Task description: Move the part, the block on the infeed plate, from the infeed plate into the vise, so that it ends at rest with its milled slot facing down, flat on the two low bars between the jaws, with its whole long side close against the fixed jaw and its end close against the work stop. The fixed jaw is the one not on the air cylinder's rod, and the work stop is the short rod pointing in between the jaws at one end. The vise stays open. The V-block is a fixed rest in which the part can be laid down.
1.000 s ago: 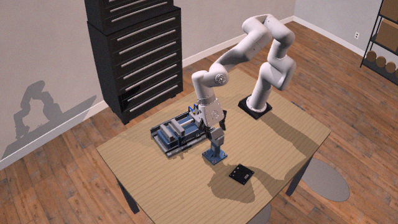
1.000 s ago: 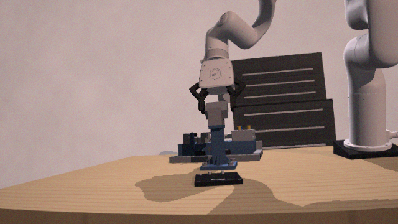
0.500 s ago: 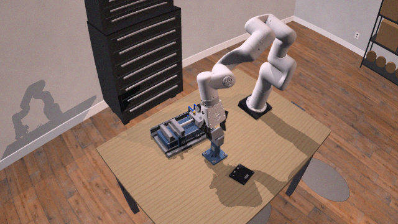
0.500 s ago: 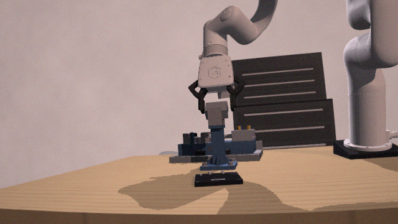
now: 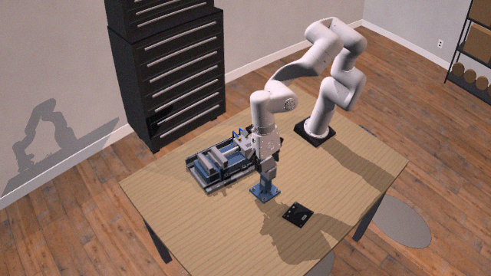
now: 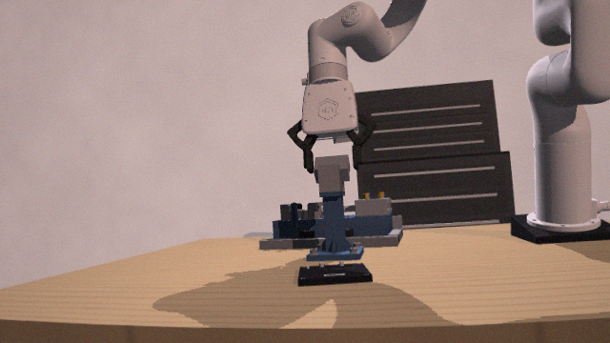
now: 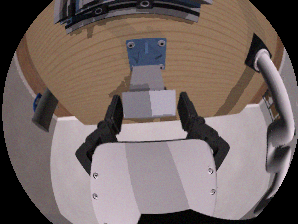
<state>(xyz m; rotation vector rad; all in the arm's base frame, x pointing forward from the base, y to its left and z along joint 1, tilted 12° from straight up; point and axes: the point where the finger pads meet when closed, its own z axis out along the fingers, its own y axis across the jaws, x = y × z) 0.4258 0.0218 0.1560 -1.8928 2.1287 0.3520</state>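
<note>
Now: hand 10 mm above the part. Round my hand: air cylinder 180 mm to the right, 90 mm below, 80 mm behind; then white cylinder rod 200 mm to the right, 90 mm below.
</note>
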